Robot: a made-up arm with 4 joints.
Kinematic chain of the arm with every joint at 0, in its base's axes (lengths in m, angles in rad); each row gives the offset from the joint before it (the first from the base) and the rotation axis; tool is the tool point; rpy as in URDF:
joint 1: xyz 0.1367 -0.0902 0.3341 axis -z
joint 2: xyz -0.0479 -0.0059 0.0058 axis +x
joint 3: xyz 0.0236 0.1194 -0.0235 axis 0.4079 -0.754 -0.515
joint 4: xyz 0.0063 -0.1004 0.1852 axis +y
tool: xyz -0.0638 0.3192 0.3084 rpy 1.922 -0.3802 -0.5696
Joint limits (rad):
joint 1: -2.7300..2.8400
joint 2: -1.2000..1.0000
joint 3: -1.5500..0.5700
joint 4: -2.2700..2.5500
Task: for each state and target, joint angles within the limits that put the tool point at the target. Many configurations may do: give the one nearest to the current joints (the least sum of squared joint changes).
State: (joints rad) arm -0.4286 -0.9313 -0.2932 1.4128
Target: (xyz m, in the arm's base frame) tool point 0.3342 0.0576 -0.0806
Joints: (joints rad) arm -0.3139 -1.2000 -0.5124 1.9845
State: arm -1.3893 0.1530 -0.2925 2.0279
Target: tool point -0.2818 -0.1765 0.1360
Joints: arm -2.0296 0.0066 -0.8663 2.1695
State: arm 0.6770 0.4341 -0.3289 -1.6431
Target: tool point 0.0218 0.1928 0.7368
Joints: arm 0.7907 0.5623 -0.5432 -1.2487
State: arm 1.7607 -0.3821 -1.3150 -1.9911
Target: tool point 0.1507 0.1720 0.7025
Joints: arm 1.1638 0.4552 -1.2629 -1.5677
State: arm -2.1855 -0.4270 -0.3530 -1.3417
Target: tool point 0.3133 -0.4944 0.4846
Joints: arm -2.7300 -0.0169 -0.3646 -1.5751
